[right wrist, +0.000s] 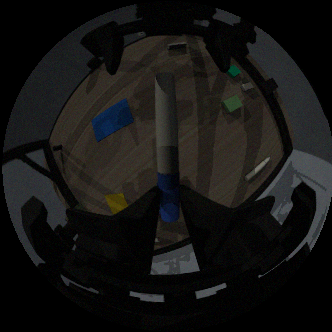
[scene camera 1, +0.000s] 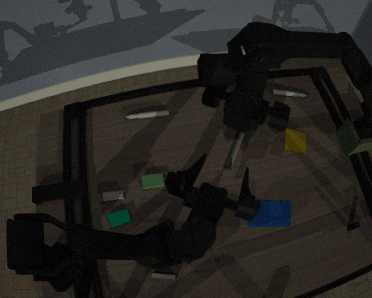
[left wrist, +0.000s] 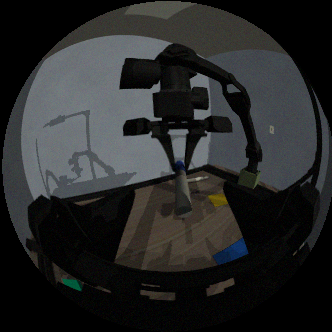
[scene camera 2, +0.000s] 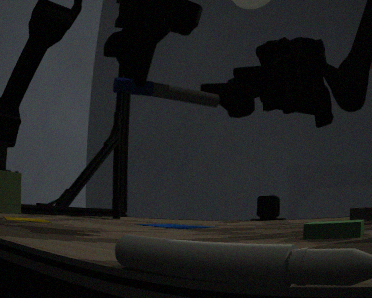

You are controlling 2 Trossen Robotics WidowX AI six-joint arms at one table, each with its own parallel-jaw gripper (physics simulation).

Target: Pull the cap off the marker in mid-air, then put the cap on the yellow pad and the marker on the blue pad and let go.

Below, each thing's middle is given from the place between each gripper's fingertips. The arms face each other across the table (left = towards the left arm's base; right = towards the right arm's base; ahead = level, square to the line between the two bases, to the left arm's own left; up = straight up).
My right gripper is now 10 mm to the left of the blue cap [right wrist: 168, 184]. Round my right hand: light green block [scene camera 2: 328, 229]: 30 mm ahead, 230 mm to the left, 170 mm below; then blue pad [scene camera 1: 271, 213]: 190 mm behind, 30 mm to the right, 180 mm below.
My left hand is 7 cm short of the blue cap, 9 cm to the left of it and 2 cm above it. Also, from my left hand: light green block: 10 cm ahead, 15 cm to the left, 19 cm below; then blue pad: 12 cm behind, 11 cm to the right, 20 cm below.
